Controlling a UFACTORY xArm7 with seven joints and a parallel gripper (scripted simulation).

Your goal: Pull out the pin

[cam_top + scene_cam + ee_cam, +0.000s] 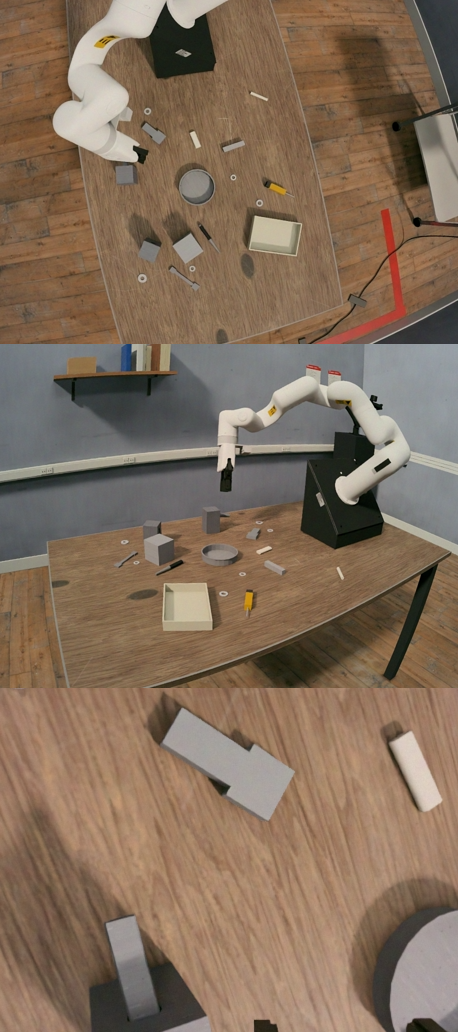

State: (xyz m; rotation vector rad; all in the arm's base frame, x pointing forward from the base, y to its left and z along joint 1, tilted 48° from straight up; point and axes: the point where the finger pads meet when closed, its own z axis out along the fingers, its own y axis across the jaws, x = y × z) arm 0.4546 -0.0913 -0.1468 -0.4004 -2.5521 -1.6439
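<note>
Right now my hand is 130 mm above the grey pin, 50 mm to the left of it and 10 mm past it. Also, from my hand: tall grey block (140 mm below, 50 mm to the right, 30 mm ahead); then round grey dish (180 mm to the left, 180 mm below, 100 mm ahead); then white cylinder (190 mm to the left, 180 mm below, 70 mm behind).
</note>
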